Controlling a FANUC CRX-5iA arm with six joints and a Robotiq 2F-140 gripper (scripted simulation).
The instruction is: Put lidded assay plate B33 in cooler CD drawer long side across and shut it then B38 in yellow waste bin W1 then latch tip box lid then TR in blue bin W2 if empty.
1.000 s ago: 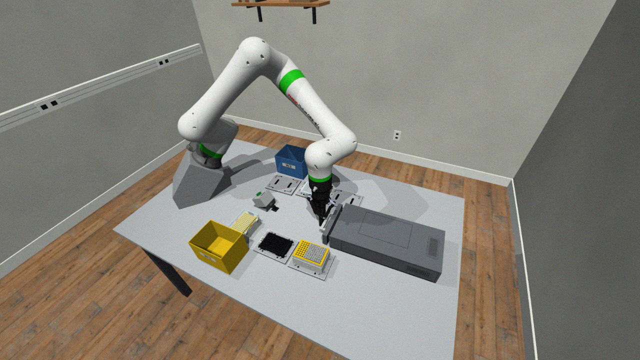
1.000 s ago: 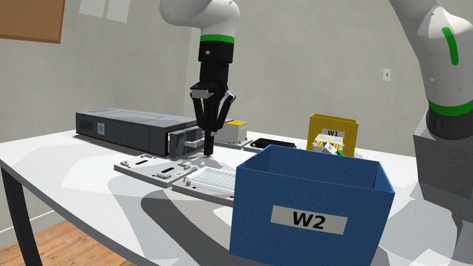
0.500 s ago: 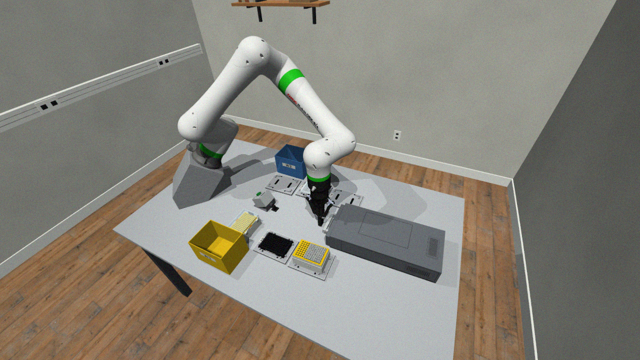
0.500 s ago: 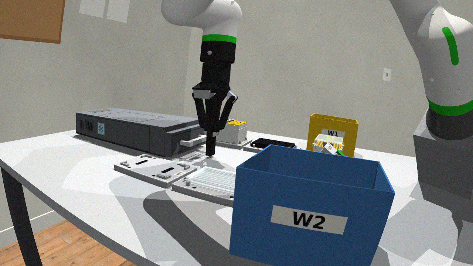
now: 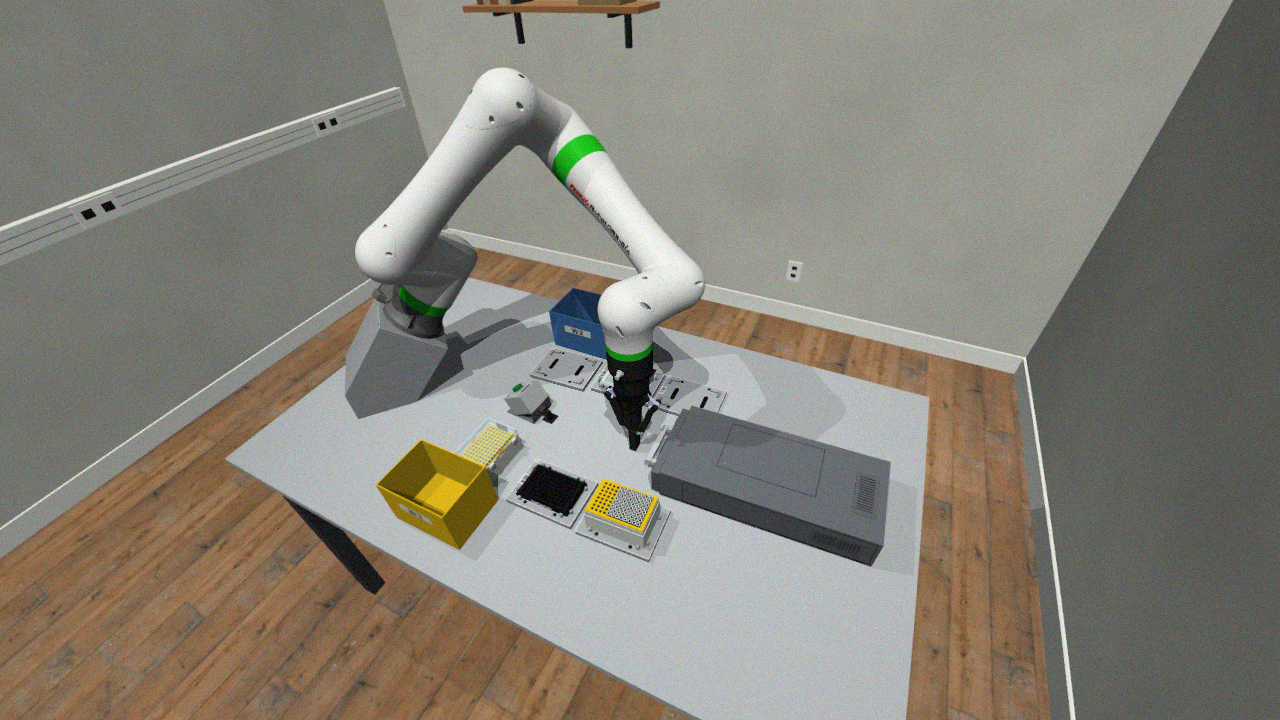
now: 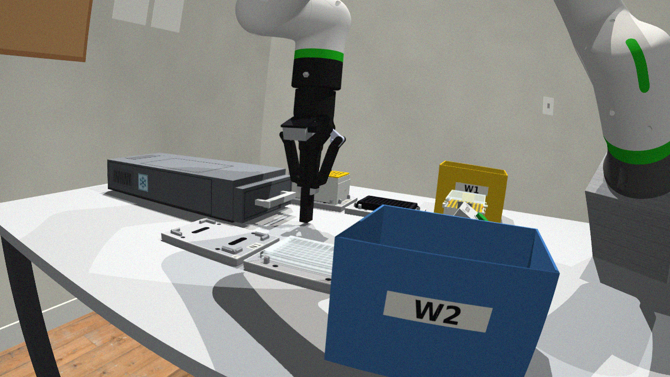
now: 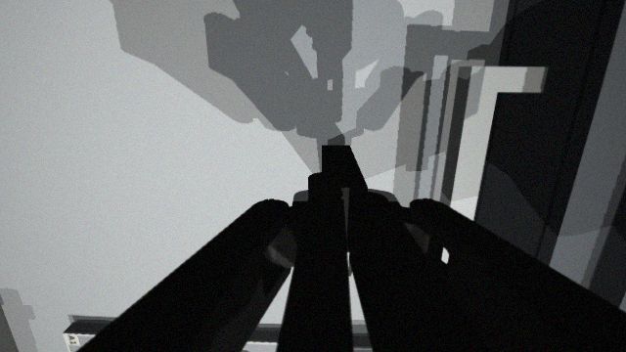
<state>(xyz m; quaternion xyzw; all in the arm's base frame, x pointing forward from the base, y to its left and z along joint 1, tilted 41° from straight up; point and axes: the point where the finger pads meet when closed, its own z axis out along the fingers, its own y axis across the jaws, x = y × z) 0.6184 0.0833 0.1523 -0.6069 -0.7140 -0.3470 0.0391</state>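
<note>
The black assay plate lies 6 cm behind my hand, 21 cm to the right of it and 2 cm below it. From my hand the other things lie so: white assay plate: 17 cm ahead, 5 cm to the left, 2 cm below; clear plate lid: 17 cm ahead, 5 cm to the left, 1 cm below; tip rack TR: 11 cm ahead, 18 cm to the right, 2 cm above.
</note>
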